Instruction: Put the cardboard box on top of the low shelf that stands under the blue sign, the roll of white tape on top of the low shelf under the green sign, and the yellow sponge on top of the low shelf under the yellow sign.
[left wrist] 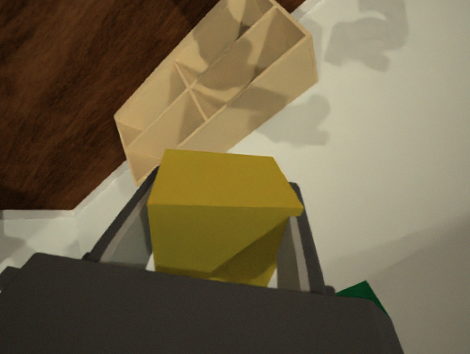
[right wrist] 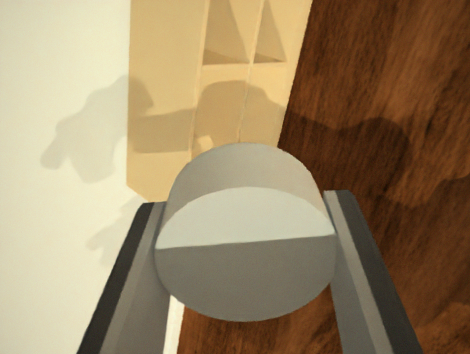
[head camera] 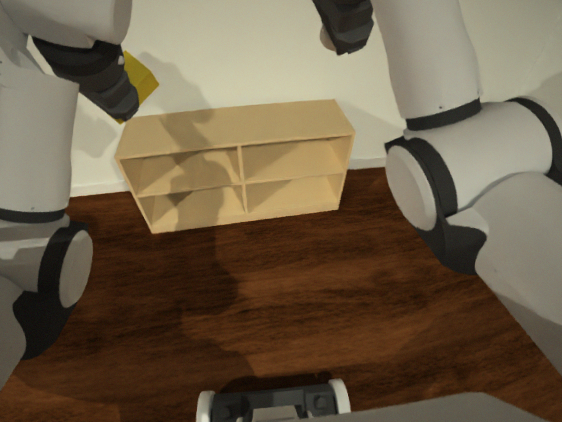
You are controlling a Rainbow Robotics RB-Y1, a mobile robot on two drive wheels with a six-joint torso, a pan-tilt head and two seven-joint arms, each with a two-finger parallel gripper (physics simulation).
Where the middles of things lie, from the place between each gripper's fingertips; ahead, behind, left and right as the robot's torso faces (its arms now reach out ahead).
Scene:
The roll of white tape point(right wrist: 245, 236) lies 1 cm behind my right hand and 1 cm above it. Round my right hand: yellow sponge point(head camera: 141, 77) 36 cm to the left, 7 cm below.
The yellow sponge lies 3 cm to the right of my left hand, 2 cm above it and 1 cm ahead of it. Also, from my left hand: roll of white tape (39 cm to the right, 10 cm above).

